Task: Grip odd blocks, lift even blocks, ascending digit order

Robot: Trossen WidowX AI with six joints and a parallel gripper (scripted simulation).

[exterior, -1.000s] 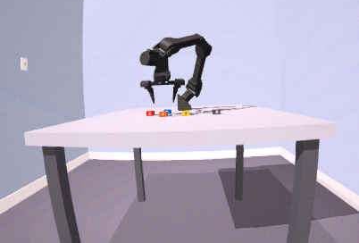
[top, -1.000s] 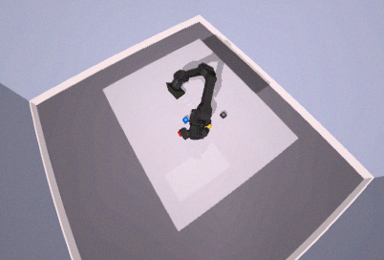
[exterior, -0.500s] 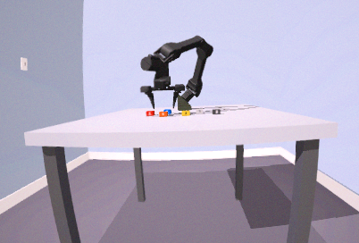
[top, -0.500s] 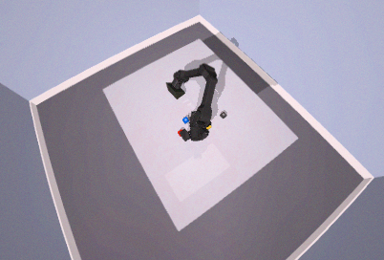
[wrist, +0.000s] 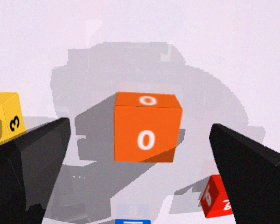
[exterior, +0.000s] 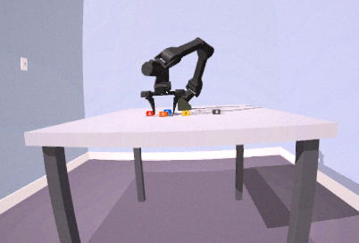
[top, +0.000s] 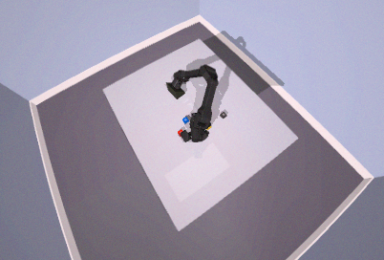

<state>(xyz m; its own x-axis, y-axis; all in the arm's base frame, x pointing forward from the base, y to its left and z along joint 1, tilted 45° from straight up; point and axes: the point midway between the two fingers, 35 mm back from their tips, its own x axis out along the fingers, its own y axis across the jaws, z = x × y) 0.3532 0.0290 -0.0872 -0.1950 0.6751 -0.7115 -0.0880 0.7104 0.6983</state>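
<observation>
Right now my gripper tip is 150 mm to the right of the white block and 90 mm past it. The rest, counted from my gripper tip: yellow block: 90 mm to the left, 10 mm behind; then red block: 80 mm to the right, 60 mm behind; then orange block: right at my gripper tip.
</observation>
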